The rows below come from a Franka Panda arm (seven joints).
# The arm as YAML. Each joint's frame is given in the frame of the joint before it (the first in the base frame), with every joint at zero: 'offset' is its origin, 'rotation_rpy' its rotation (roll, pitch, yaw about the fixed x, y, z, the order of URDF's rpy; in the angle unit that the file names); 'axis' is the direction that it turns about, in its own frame. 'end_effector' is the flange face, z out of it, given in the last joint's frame.
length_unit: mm
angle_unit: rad
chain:
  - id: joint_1
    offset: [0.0, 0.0, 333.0]
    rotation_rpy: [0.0, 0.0, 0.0]
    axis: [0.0, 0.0, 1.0]
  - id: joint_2
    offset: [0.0, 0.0, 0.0]
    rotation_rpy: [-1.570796, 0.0, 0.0]
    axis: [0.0, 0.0, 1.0]
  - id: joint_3
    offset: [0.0, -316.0, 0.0]
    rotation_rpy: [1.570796, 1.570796, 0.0]
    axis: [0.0, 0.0, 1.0]
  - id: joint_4
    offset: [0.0, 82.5, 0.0]
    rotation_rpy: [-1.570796, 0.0, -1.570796]
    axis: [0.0, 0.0, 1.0]
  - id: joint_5
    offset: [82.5, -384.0, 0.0]
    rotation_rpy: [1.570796, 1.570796, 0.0]
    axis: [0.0, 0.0, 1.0]
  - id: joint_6
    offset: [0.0, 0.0, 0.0]
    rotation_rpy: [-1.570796, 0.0, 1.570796]
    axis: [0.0, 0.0, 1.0]
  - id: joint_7
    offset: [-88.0, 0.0, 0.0]
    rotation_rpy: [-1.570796, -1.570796, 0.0]
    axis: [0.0, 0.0, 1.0]
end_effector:
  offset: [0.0, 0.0, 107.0]
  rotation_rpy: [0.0, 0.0, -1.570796]
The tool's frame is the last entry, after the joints.
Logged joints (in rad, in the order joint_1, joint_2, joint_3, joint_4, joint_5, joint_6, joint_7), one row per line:
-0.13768 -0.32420 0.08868 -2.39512 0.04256 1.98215 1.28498
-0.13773 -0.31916 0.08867 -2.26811 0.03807 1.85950 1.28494
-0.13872 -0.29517 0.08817 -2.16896 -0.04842 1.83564 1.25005
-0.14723 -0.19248 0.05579 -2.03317 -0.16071 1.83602 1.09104
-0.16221 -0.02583 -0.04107 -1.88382 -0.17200 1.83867 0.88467
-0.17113 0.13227 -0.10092 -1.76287 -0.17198 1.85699 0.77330
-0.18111 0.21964 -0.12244 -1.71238 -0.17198 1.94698 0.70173
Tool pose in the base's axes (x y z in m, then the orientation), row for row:
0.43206 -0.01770 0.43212 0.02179 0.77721 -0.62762 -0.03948
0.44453 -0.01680 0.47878 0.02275 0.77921 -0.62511 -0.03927
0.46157 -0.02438 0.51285 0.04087 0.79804 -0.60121 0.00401
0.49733 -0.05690 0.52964 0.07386 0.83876 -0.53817 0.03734
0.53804 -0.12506 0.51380 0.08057 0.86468 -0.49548 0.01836
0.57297 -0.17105 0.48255 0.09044 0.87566 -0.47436 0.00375
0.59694 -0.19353 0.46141 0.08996 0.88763 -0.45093 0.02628
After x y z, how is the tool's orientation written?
As a quaternion, w x y z.
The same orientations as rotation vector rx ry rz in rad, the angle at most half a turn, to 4 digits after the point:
2.4084 -1.9448 -0.1223
2.4131 -1.9359 -0.1216
2.4439 -1.8411 0.0123
2.5179 -1.6156 0.1121
2.5854 -1.4815 0.0549
2.6030 -1.4101 0.0111
2.6393 -1.3408 0.0781

